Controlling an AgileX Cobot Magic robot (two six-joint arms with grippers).
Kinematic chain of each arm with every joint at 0, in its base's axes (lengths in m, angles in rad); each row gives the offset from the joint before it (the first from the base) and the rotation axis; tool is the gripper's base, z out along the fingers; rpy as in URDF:
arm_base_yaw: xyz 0 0 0.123 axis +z
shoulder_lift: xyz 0 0 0 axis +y
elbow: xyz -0.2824 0 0.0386 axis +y
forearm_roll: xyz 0.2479 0 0.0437 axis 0.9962 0 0.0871
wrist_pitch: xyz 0 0 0 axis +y
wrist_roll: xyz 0.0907 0 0.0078 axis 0.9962 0 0.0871
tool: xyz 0 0 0 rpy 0 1.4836 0
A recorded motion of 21 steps. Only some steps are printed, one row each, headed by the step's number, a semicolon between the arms.
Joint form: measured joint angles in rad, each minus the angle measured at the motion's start. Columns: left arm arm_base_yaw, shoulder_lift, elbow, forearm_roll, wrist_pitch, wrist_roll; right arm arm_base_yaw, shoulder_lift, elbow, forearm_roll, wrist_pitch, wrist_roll.
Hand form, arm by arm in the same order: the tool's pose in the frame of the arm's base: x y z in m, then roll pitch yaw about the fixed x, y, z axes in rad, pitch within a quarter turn. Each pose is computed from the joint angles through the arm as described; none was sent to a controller.
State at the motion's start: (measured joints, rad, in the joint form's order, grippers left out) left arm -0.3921 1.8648 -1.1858 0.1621 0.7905 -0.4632; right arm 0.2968 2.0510 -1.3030 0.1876 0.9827 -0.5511
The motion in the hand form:
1: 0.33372 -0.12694 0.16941 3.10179 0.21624 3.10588; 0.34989 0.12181 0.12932 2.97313 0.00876 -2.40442
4: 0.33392 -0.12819 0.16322 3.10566 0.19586 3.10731; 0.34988 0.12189 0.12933 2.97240 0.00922 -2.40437
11: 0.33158 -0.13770 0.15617 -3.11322 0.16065 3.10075; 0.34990 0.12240 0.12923 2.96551 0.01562 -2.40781
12: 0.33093 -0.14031 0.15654 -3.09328 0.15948 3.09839; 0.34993 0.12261 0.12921 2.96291 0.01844 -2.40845
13: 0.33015 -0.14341 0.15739 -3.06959 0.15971 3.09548; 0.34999 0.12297 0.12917 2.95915 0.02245 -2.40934
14: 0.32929 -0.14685 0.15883 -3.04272 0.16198 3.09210; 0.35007 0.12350 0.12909 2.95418 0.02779 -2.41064
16: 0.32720 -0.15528 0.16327 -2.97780 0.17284 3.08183; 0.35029 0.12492 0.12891 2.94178 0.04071 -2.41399
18: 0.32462 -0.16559 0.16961 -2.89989 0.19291 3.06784; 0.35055 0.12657 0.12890 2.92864 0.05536 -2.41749
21: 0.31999 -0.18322 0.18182 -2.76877 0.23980 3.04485; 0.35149 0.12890 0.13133 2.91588 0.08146 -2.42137
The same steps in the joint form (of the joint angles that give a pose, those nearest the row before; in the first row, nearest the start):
1: 0.0000 0.0063 0.0000 -0.0036 -0.0009 0.0011; 0.0000 0.0000 0.0000 0.0002 0.0000 -0.0001
4: -0.0004 0.0233 0.0000 -0.0182 -0.0009 0.0085; 0.0000 0.0000 0.0000 0.0013 0.0000 -0.0008
11: -0.0091 0.0421 0.0000 -0.1195 -0.0136 0.0772; -0.0009 0.0000 0.0010 0.0127 -0.0031 -0.0059
12: -0.0116 0.0412 0.0000 -0.1466 -0.0189 0.0963; -0.0012 0.0000 0.0013 0.0172 -0.0044 -0.0087
13: -0.0148 0.0391 0.0000 -0.1784 -0.0252 0.1189; -0.0016 0.0001 0.0016 0.0237 -0.0063 -0.0126
14: -0.0184 0.0356 0.0000 -0.2140 -0.0326 0.1446; -0.0019 0.0003 0.0021 0.0323 -0.0088 -0.0176
16: -0.0276 0.0254 0.0000 -0.3003 -0.0510 0.2096; -0.0025 0.0012 0.0027 0.0537 -0.0146 -0.0297
18: -0.0398 0.0118 0.0000 -0.4062 -0.0731 0.2928; -0.0028 0.0017 0.0032 0.0772 -0.0210 -0.0432
21: -0.0627 -0.0112 0.0000 -0.5935 -0.1083 0.4457; -0.0029 -0.0025 0.0012 0.1068 -0.0295 -0.0608

